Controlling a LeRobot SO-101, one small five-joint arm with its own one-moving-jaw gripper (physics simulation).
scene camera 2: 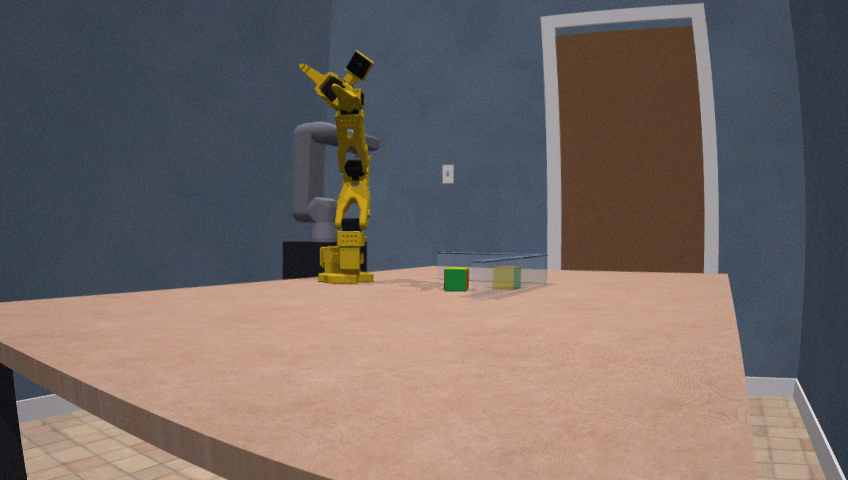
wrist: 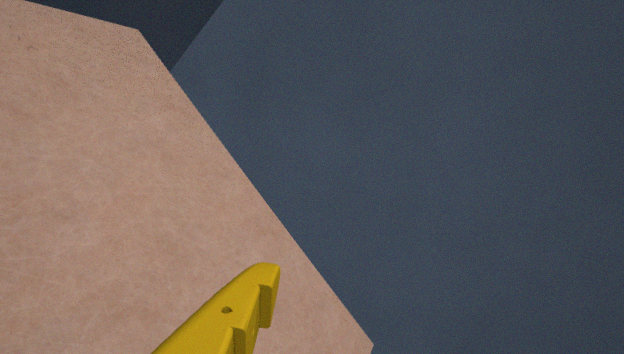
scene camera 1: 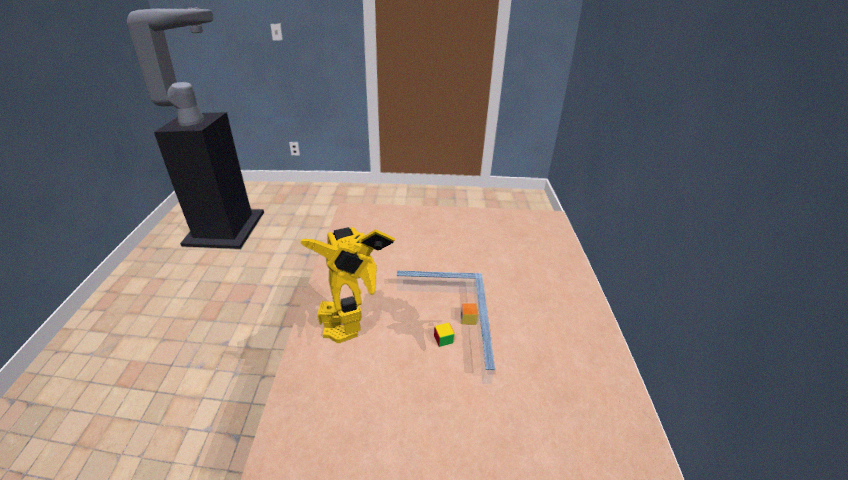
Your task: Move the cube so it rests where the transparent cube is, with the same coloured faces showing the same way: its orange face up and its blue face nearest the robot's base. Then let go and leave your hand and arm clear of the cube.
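Pixels of known places: end effector, tool point: [scene camera 2: 332, 85] [wrist: 276, 288] [scene camera 1: 370, 291]; arm's base, origin of the base link: [scene camera 2: 354, 282] [scene camera 1: 349, 326].
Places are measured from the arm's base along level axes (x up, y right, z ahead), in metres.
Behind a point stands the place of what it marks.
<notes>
The solid cube [scene camera 1: 443, 334] {x 0.040, y 0.045, z 0.242 m} [scene camera 2: 456, 278] {x 0.023, y 0.047, z 0.253 m} rests flat on the table, yellow face up. Its dark red face is towards the robot's base, its green face towards the front, and an orange sliver shows on its right in scene camera 2. The transparent cube [scene camera 1: 468, 314] [scene camera 2: 506, 277] stands apart from it, farther from the base and slightly farther back, orange up, yellow in front, with a blue sliver on the base side. My gripper [scene camera 1: 338, 267] [scene camera 2: 329, 86] is fully open and empty, high above the base. One notched jaw [wrist: 235, 315] {x 0.349, y 0.201, z 0.108 m} shows in the wrist view; neither cube shows there.
Two low see-through walls with blue tops form an L: the back wall [scene camera 1: 437, 274] {x 0.060, y -0.151, z 0.227 m} and the right wall [scene camera 1: 484, 321] {x 0.060, y 0.017, z 0.343 m}, which runs close beside the transparent cube. The table [scene camera 1: 416, 416] {x 0.000, y 0.243, z 0.184 m} [scene camera 2: 416, 368] {x 0.000, y 0.588, z 0.488 m} [wrist: 100, 175] {x 0.000, y 0.481, z 0.350 m} carries everything. A grey arm on a black pedestal [scene camera 1: 205, 178] stands behind on the floor.
</notes>
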